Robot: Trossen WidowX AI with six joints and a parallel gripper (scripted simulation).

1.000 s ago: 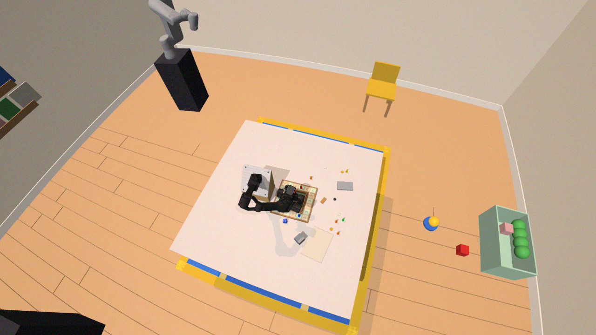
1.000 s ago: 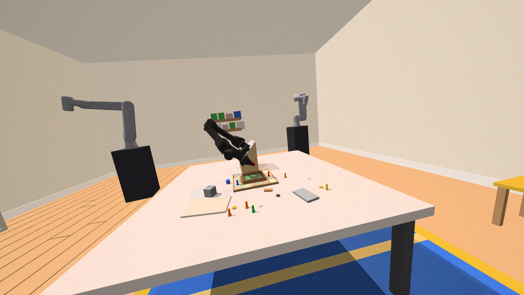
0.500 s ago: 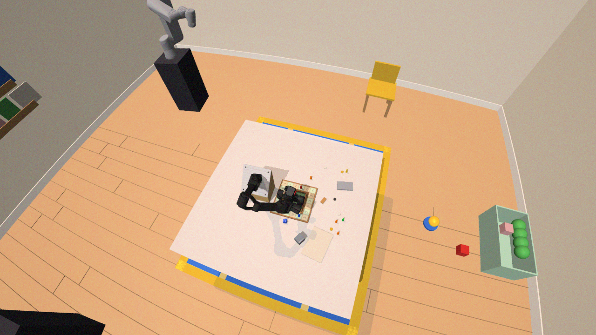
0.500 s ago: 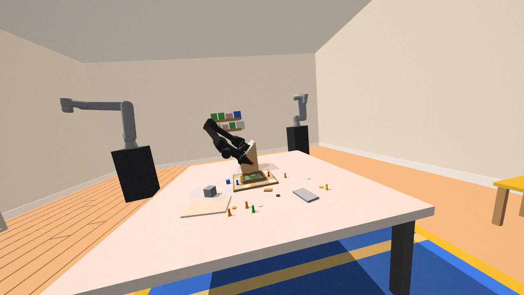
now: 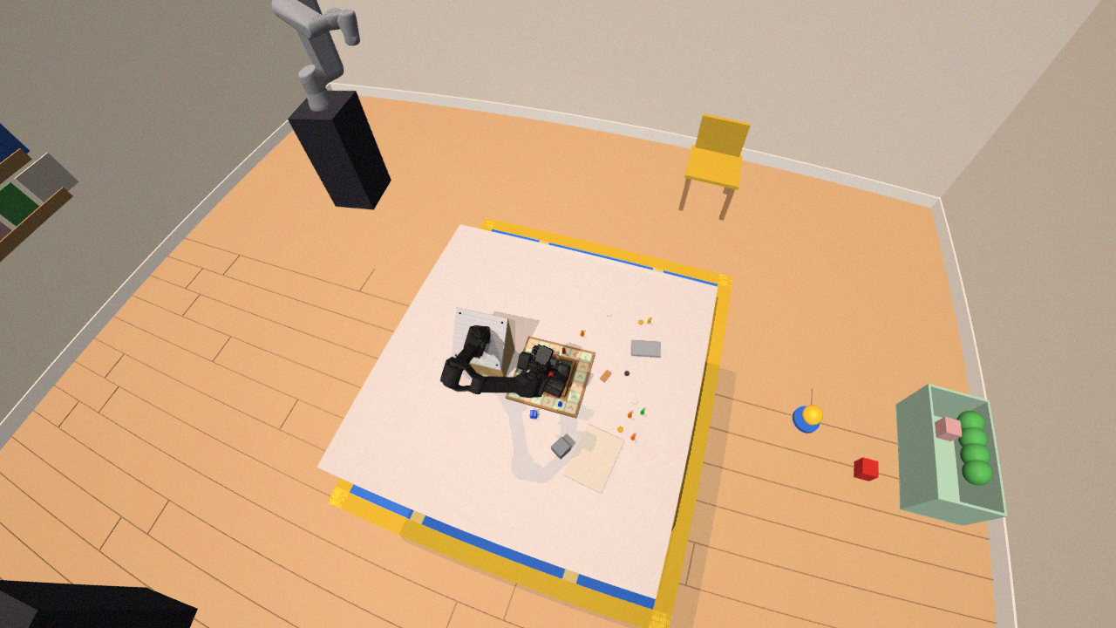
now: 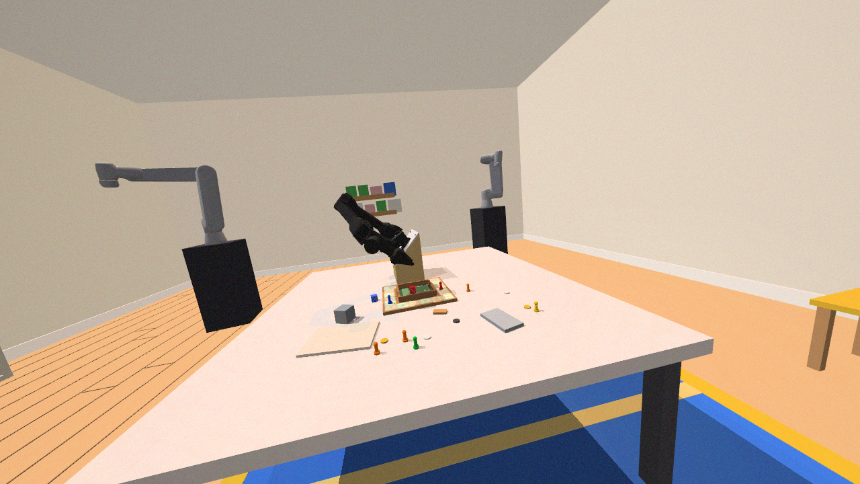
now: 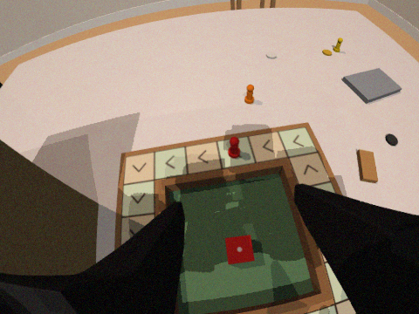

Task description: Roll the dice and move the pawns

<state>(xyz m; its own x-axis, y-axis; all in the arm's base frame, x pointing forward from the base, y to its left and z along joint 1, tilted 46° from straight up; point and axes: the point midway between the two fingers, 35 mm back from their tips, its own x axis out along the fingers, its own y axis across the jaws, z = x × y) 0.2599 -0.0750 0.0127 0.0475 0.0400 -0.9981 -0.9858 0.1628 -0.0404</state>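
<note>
The red pawn is 3 cm ahead of my gripper tip, 10 cm to the left of it and 11 cm below it. Round my gripper tip: blue pawn (6 cm ahead, 13 cm to the right, 11 cm below); then brown block (21 cm ahead, 3 cm to the left, 14 cm below); then green tray (14 cm below).
</note>
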